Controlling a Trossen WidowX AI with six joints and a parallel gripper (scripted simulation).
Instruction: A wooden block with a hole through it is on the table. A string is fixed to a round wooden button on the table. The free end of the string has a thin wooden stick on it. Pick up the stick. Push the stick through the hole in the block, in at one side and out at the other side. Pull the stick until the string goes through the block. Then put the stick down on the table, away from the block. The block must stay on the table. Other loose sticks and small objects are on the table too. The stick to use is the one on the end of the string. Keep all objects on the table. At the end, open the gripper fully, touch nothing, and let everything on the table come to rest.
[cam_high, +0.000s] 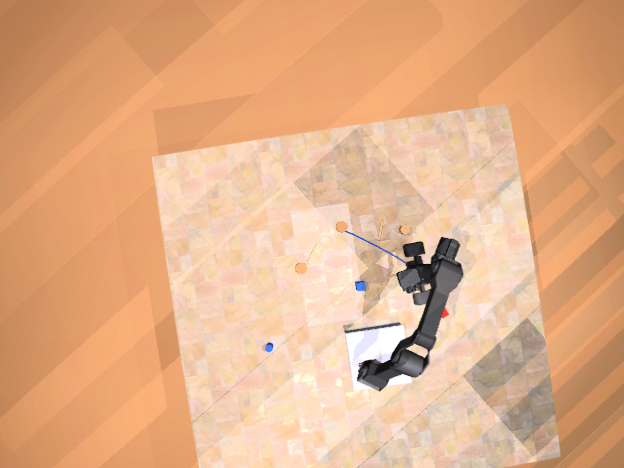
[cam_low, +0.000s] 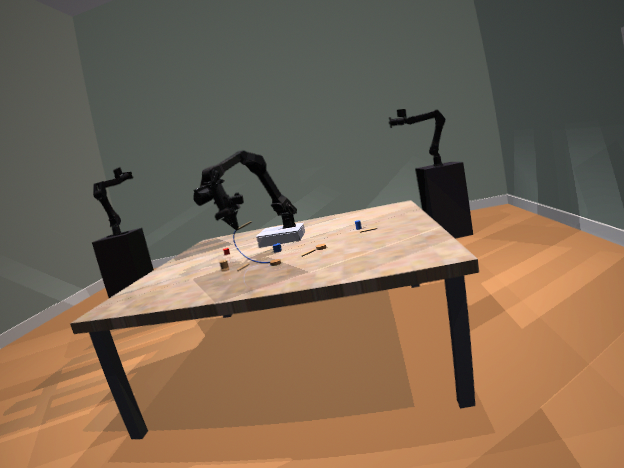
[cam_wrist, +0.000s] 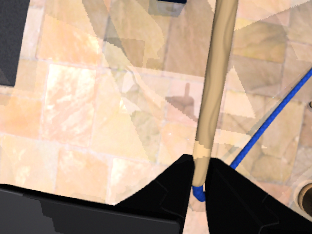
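My gripper tip is now 20 mm past the blue cube, 140 mm to the right of it and 110 mm above it. From my gripper tip the other things lie so: thin wooden stick: 10 mm to the left, 10 mm above; then red cube: 190 mm behind, 120 mm to the right, 110 mm below; then wooden block: 130 mm ahead, 60 mm to the right, 110 mm below.
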